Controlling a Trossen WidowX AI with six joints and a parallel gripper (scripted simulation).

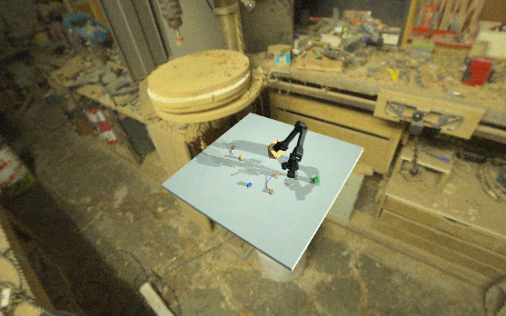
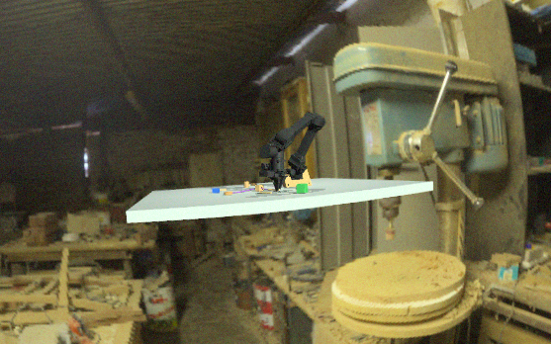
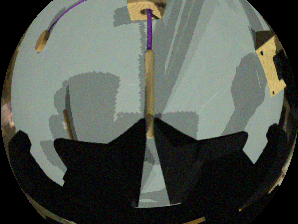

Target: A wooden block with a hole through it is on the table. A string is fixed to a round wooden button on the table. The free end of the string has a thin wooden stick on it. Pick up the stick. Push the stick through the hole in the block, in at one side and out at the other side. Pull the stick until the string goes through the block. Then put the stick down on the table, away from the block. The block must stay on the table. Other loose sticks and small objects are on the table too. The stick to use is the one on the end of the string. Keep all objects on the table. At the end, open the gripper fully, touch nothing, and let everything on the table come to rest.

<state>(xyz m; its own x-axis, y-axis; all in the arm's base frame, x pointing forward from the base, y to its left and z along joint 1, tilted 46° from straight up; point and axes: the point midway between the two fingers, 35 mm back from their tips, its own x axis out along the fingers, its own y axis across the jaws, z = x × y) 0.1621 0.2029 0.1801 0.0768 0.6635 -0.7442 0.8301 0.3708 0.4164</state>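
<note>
The thin wooden stick is 30 mm to the right of my gripper tip, 20 mm ahead of it and 10 mm above it. From my gripper tip the other things lie so: round wooden button 230 mm ahead, 20 mm to the right, 10 mm above; green cube 200 mm to the left, 60 mm behind, 20 mm above; wooden block 100 mm to the right, 70 mm ahead, 20 mm above.
</note>
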